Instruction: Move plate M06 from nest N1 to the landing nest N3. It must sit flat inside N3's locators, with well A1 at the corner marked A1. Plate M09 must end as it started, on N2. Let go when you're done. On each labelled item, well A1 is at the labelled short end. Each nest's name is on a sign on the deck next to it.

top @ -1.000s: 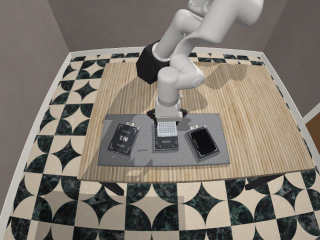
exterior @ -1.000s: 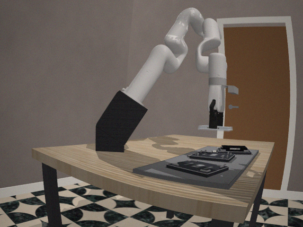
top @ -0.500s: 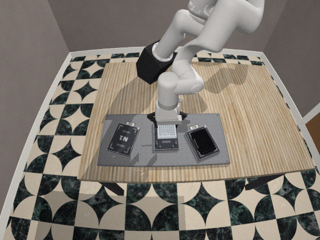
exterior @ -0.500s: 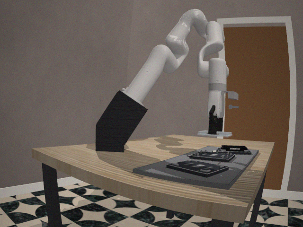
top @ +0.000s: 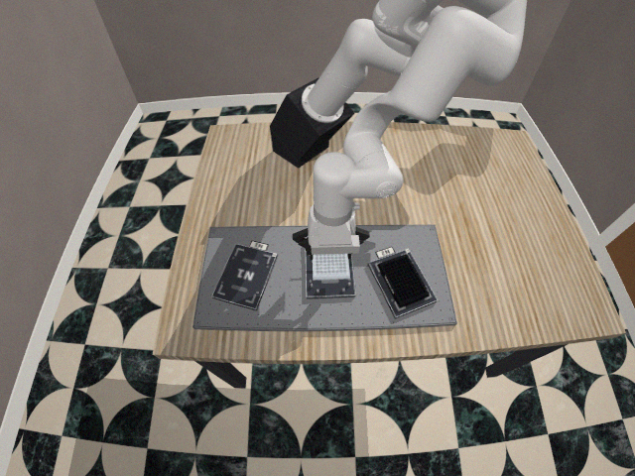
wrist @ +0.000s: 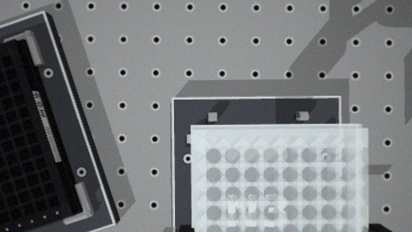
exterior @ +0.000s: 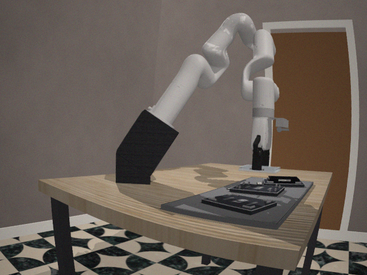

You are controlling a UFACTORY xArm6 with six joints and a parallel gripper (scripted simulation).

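Now: hand 8 cm above the nest N3. The rest, counted from my hand: black plate M09: 1 cm ahead, 19 cm to the left, 7 cm below; then well plate M06: 1 cm below; then nest N1: 6 cm ahead, 21 cm to the right, 8 cm below.
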